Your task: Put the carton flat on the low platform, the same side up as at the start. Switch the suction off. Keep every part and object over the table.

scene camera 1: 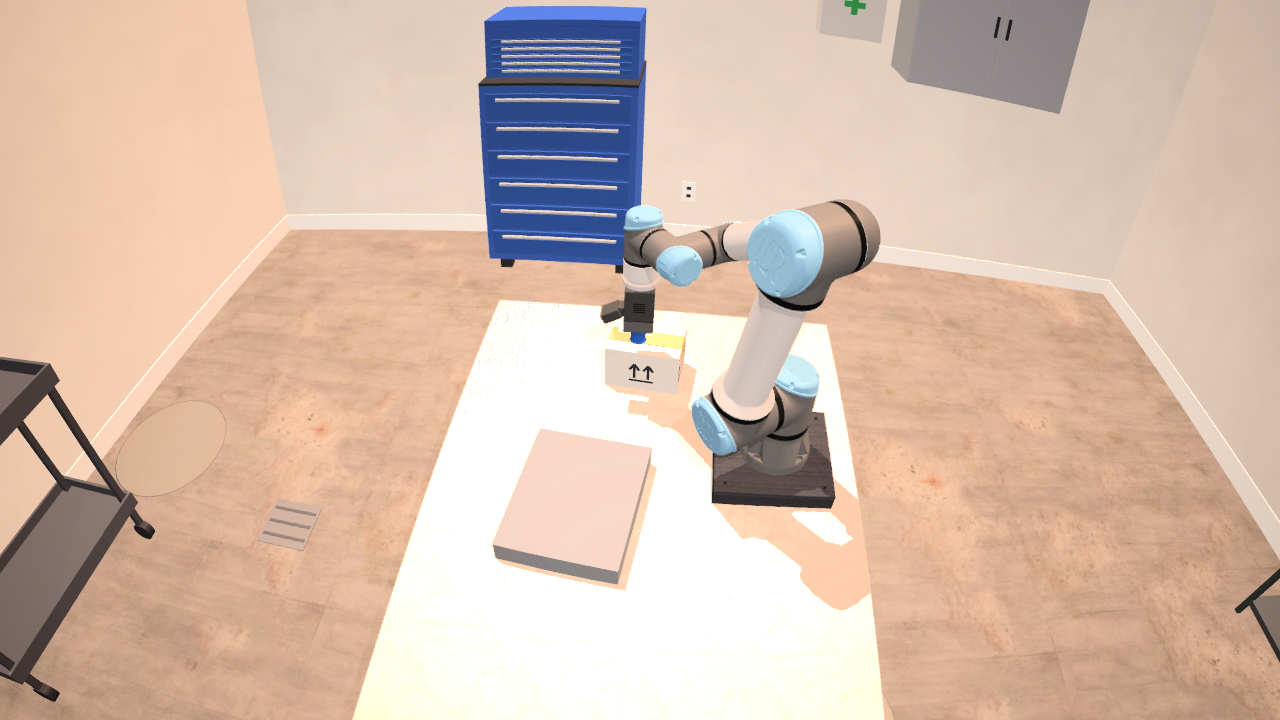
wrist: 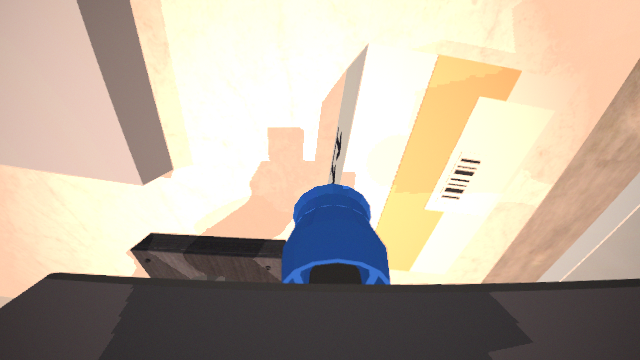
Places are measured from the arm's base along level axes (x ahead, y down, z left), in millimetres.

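Where they show: hand at its tool point: [scene camera 1: 637, 339] [wrist: 331, 218]; arm's base at its link origin: [scene camera 1: 774, 449].
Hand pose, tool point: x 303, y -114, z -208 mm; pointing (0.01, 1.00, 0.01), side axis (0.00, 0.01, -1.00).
Note:
Things, the pixels of their centre, and the offset from my tool point. Level surfaces: height alone.
- white carton at the middle of its body: [wrist: 395, 168] [scene camera 1: 646, 355] dy +100, dx -19, dz -68 mm
- low grey platform at the middle of its body: [scene camera 1: 576, 502] dy +130, dx +101, dz +365 mm
- table at its surface level: dy +153 mm
The white carton [scene camera 1: 662, 371] [wrist: 395, 95] stands upright on the table, behind the low platform. It has a yellow strip along its top, black up-arrows on its front face and a barcode label in the wrist view. My blue suction cup [scene camera 1: 637, 338] [wrist: 332, 197] points down at the front part of the carton's top and overlaps its front edge in the wrist view. No carton is lifted; whether the cup touches the top is hard to tell. The low grey platform [scene camera 1: 572, 492] [wrist: 60, 90] lies flat, with nothing on it.
The dark base plate [scene camera 1: 729, 490] [wrist: 210, 247] of the robot stands to the right of the platform. The table [scene camera 1: 501, 644] runs under all of them. A blue tool cabinet [scene camera 1: 563, 170] stands behind the table. A dark cart [scene camera 1: 85, 438] stands on the floor at the left.

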